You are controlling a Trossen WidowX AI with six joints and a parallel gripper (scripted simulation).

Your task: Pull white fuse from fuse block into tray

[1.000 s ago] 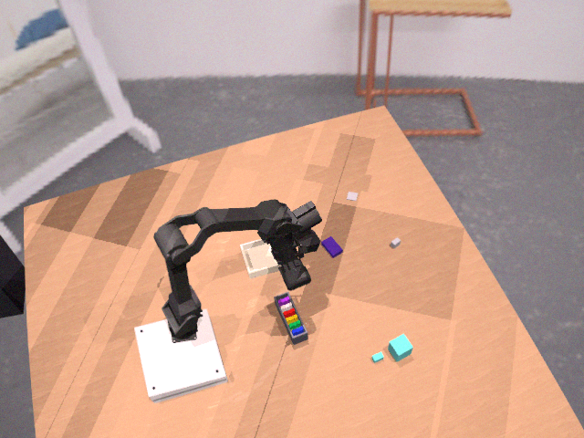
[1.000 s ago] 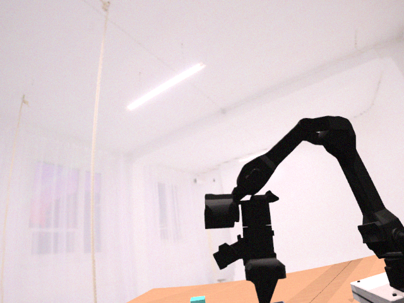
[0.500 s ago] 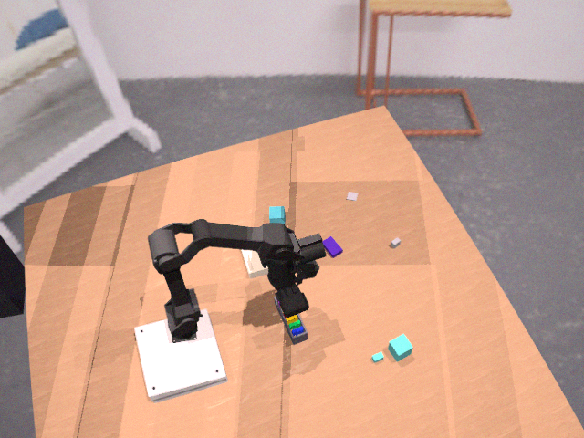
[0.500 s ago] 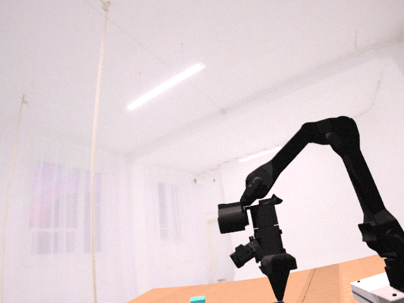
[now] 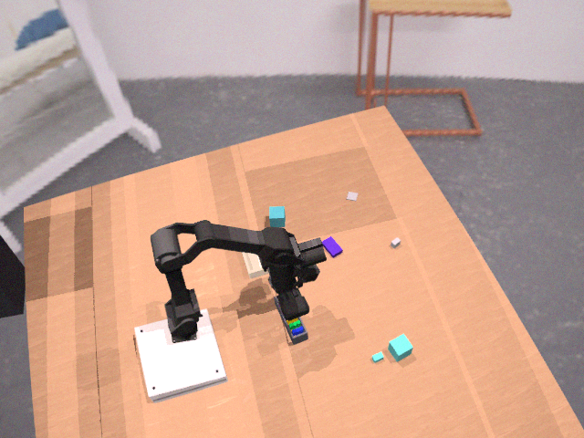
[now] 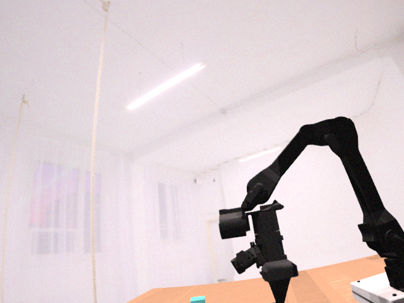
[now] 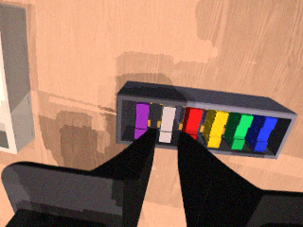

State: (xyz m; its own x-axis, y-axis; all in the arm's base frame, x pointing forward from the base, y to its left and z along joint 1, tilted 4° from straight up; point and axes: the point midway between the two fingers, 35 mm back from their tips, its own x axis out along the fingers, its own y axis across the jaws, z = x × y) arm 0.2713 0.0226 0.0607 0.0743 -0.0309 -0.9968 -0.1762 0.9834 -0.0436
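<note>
My gripper tip is now 4 cm above the white fuse. From my gripper tip the other things lie so: purple fuse 1 cm behind, 2 cm to the left, 4 cm below; then red fuse 2 cm to the right, 4 cm below; then yellow fuse 4 cm to the right, 4 cm below.
</note>
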